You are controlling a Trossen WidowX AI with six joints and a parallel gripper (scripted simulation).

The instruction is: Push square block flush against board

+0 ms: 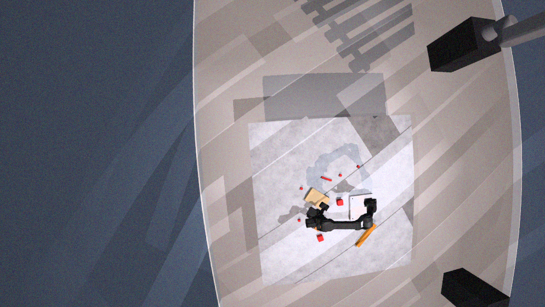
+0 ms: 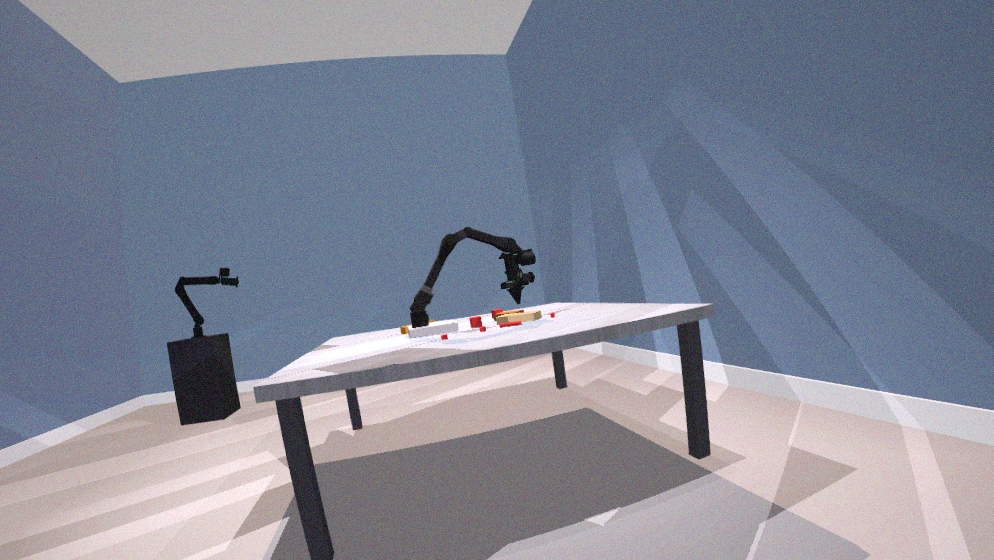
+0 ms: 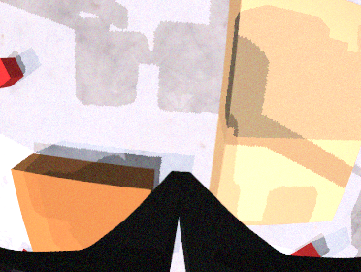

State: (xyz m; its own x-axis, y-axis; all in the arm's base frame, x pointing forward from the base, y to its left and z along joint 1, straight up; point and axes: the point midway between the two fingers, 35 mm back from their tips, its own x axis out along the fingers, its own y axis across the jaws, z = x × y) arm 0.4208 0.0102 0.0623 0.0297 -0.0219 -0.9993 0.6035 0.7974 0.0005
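The orange square block lies 20 mm behind my gripper tip, 100 mm to the left of it and 50 mm below it. Round my gripper tip: orange bar (420 mm behind, 270 mm to the left, 50 mm below); then red bar (110 mm behind, 220 mm to the right, 60 mm below); then tan board (30 mm behind, 80 mm to the right, 50 mm below).
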